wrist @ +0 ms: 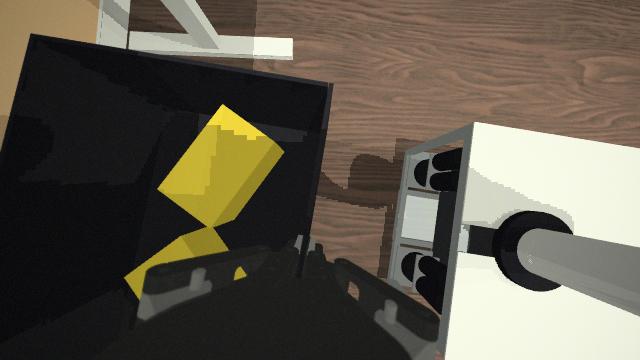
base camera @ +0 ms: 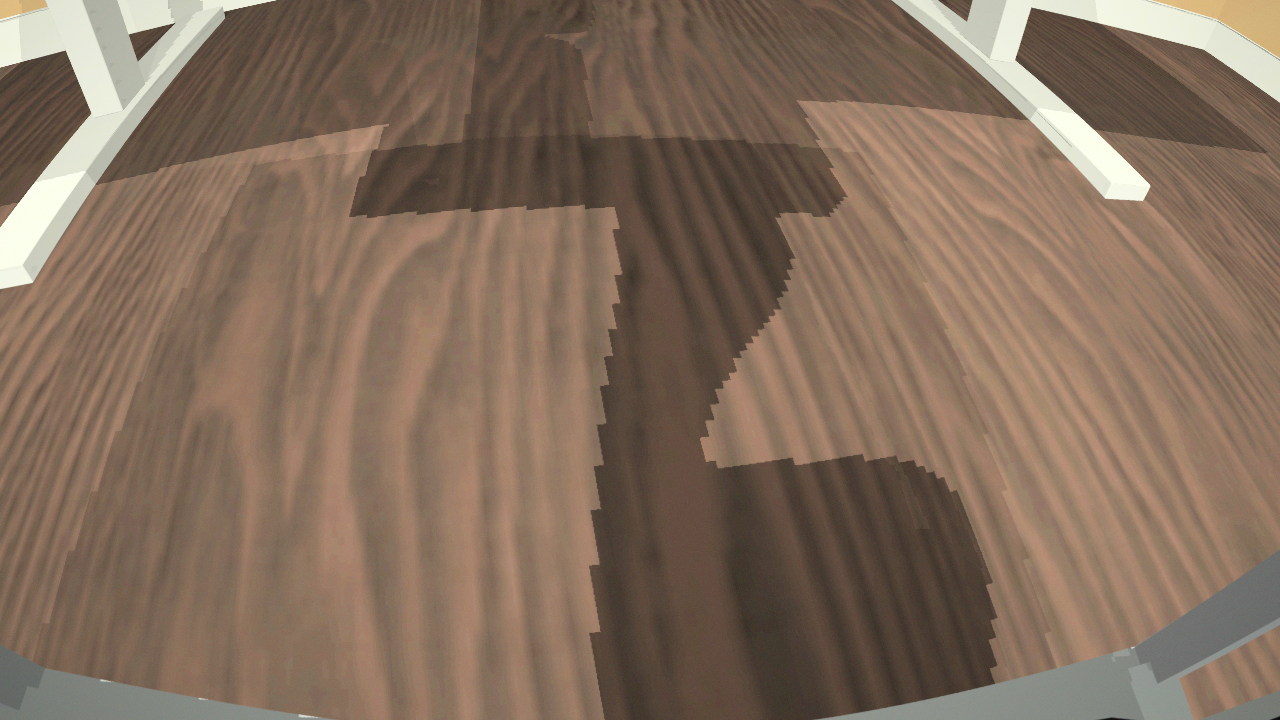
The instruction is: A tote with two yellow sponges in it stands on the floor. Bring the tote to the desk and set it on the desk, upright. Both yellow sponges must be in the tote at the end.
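Frame: origin at the arm's base, x down, y ahead, z right, level; millimetres.
Seen in the pictures: arm's base, link origin: (wrist: 539,251).
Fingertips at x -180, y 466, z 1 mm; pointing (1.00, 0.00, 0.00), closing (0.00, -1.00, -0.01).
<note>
Offsets run from my fingertips to a thing's top centre. "*": to the spot under its first point. Level surfaces: height alone.
The black tote @(* dz +122, dx -14, dy +42 mm) (wrist: 280,107) hangs upright under the wrist at the left of the wrist view, above the floor. Inside it one yellow sponge @(dz +62, dx -4, dy +94 mm) (wrist: 215,175) lies in full view. A second yellow sponge @(dz -64, dx -5, dy +101 mm) (wrist: 175,257) lies beside it, partly hidden behind a finger. My gripper (wrist: 305,246) is shut on the tote's side wall near the rim. The desk's white feet (base camera: 134,107) (base camera: 1056,125) (wrist: 270,48) and lower legs show; its top does not show. The tote and gripper do not show in the base view.
My white base (wrist: 550,170) is at the right of the wrist view, apart from the tote. A white skirting board (wrist: 114,30) and tan wall (wrist: 45,20) are beyond the desk's foot. Dark shadows cross the wooden floor @(dx +577 mm) (base camera: 402,447) between and before the desk's feet.
</note>
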